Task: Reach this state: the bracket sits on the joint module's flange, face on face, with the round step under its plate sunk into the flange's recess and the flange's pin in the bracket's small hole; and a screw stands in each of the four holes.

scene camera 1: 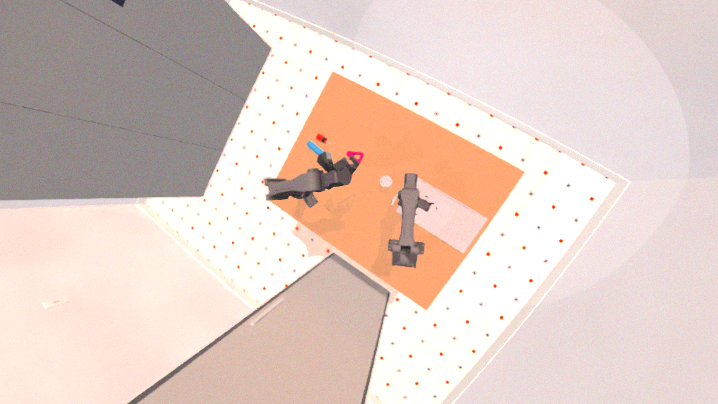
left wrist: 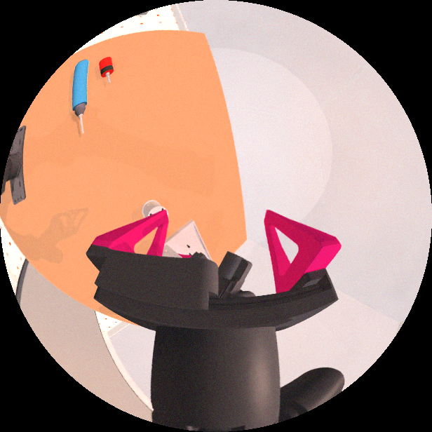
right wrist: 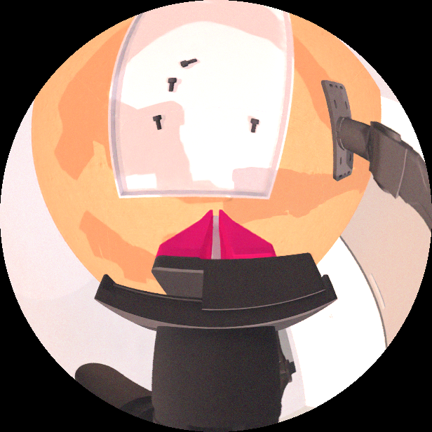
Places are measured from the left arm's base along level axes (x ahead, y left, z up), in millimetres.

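Pixels of known places: left gripper, fingertip midpoint: (scene camera 1: 358,160); left arm's base, link origin: (scene camera 1: 305,192).
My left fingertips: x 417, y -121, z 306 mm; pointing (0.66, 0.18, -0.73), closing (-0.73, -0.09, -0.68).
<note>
For each thing: its middle in the pictures, then the offset to it from my left fingertips. Level surfaces: height alone.
- joint module, body centre: (scene camera 1: 386,181) dx +30, dy -116, dz -274 mm
- blue-handled driver, body centre: (scene camera 1: 322,154) dx -192, dy +240, dz -286 mm
- orange mat, surface height: dz -306 mm
The joint module (scene camera 1: 385,181) (left wrist: 151,207) is a round white piece standing on the orange mat; its top shows small dark spots. My right gripper (right wrist: 215,215) is shut on a thin light-grey piece, seemingly the bracket (right wrist: 216,240), which shows as a narrow strip between the pink fingers; most of it is hidden. The gripper points down beside the tray (right wrist: 116,150). Several dark screws (right wrist: 188,62) (right wrist: 171,84) (right wrist: 158,121) (right wrist: 254,124) lie apart in the tray. My left gripper (left wrist: 215,215) is open and empty, high above the mat, left of the module in scene camera 1.
A blue-handled driver (scene camera 1: 315,147) (left wrist: 80,85) and a short red driver (scene camera 1: 321,137) (left wrist: 106,66) lie on the orange mat (scene camera 1: 426,125) near the left arm. The right arm hangs over the tray's near end in scene camera 1. A dark base plate (right wrist: 343,165) shows right of the tray in the right wrist view.
</note>
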